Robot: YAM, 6 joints.
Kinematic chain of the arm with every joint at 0, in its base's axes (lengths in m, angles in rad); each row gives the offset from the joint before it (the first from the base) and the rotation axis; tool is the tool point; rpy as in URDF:
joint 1: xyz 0 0 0.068 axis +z
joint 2: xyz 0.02 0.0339 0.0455 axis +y
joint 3: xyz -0.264 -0.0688 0 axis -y
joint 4: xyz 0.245 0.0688 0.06 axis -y
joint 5: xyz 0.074 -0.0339 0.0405 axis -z
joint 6: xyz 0.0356 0 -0.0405 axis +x
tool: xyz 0 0 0 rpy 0 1.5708 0
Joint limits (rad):
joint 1: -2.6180..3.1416
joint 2: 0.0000..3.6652
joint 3: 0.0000..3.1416
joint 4: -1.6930..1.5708
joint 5: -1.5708..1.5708
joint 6: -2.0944..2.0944
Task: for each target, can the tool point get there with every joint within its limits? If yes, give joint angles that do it. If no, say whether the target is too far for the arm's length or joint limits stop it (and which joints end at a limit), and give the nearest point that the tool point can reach.
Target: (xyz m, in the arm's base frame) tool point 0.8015 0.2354 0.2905
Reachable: no: too far | nearest point 0.6060 0.1780 0.2463 | short by 0.209 m
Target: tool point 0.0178 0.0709 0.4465
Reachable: yes | joints 1.0680 0.5405 1.1120 -0.4349 -0.5493 1.0391
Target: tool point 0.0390 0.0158 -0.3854
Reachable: no: joint limits stop it (at a limit: joint 2) | nearest point 0.0659 0.0267 -0.3338 | short by 0.059 m
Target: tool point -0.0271 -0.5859 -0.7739
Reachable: no: too far | nearest point -0.0183 -0.3960 -0.3488 | short by 0.466 m
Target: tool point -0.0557 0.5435 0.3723
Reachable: yes | joints -1.4864 0.3365 2.7387 0.2506 0.2750 0.6482
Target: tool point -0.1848 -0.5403 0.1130
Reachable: yes | joints -1.9318 2.6530 1.8505 0.8992 -0.5277 -0.6802
